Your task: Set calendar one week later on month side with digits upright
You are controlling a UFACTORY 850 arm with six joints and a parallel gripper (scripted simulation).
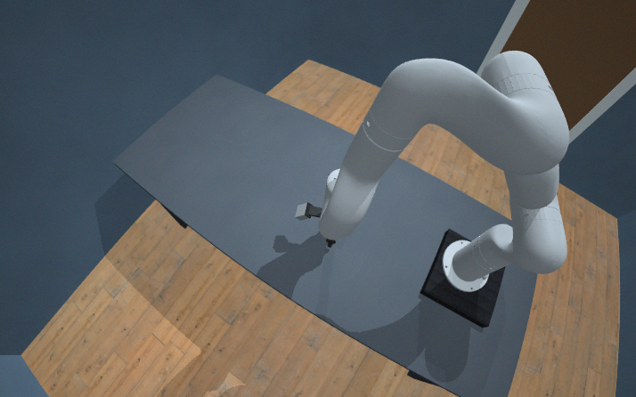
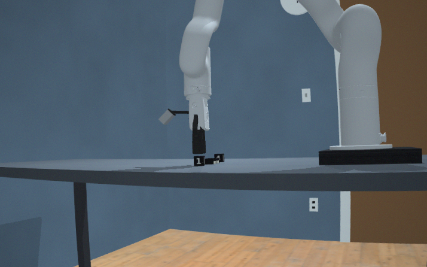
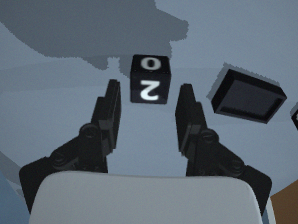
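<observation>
My hand is 4 cm above the calendar cube. From my hand the other things lie so: black tray: 3 cm ahead, 10 cm to the right, 5 cm below.
</observation>
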